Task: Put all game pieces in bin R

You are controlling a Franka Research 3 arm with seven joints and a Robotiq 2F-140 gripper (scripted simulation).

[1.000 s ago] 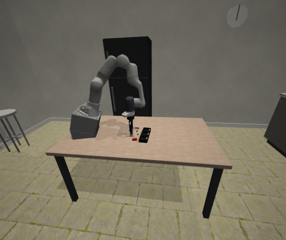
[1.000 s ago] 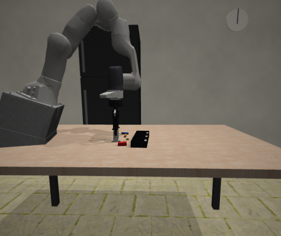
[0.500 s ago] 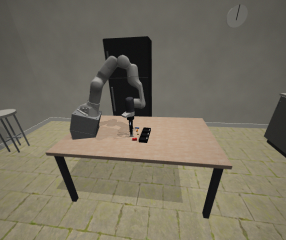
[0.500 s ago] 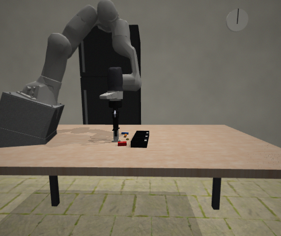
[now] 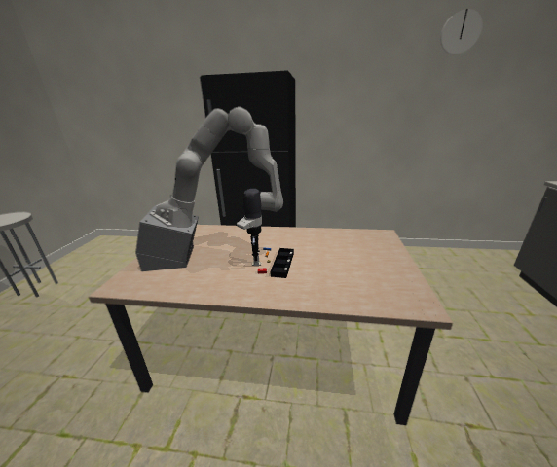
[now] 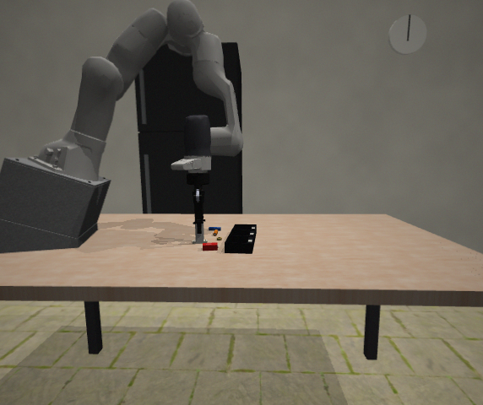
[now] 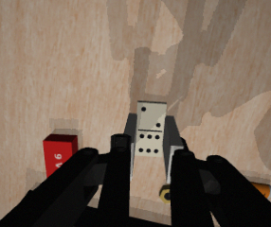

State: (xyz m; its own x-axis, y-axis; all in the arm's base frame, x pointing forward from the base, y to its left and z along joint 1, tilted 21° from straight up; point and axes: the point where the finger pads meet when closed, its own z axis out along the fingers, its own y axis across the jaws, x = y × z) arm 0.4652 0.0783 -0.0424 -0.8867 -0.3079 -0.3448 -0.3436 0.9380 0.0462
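Now: the black bin row 140 mm ahead of my hand, 50 mm to the left of it and 20 mm below it. Round my hand: white domino: 30 mm below; then red block: 70 mm ahead, 60 mm to the right, 30 mm below; then brass nut: 50 mm ahead, 50 mm to the left, 30 mm below.
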